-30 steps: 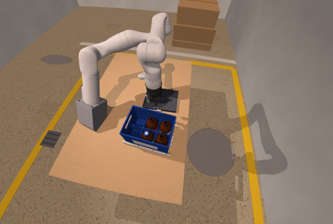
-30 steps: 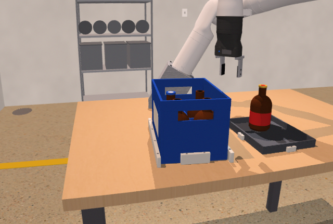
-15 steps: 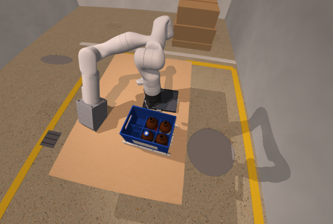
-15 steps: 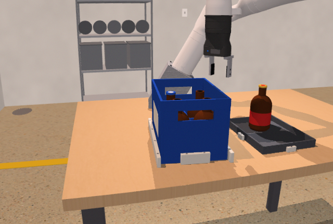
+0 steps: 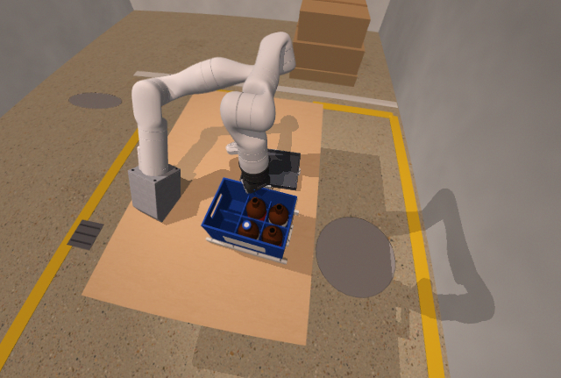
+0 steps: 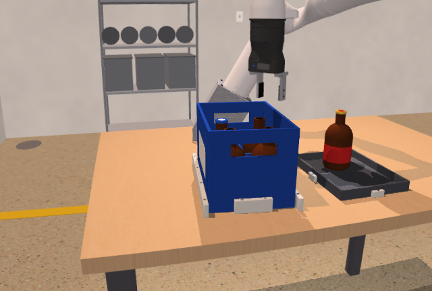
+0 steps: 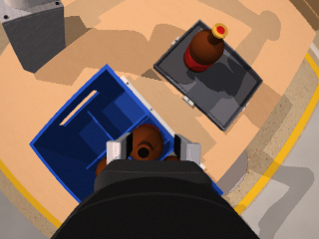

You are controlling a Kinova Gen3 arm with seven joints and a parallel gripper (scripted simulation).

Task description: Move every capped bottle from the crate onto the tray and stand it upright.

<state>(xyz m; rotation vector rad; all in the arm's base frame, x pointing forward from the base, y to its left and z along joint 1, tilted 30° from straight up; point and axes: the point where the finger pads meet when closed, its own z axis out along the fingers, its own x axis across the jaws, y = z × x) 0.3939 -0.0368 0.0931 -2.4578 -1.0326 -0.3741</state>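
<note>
The blue crate lies 1 cm ahead of my hand, 7 cm to the right of it and 14 cm below it. Round my hand: dark tray: 1 cm behind, 21 cm to the left, 21 cm below.
</note>
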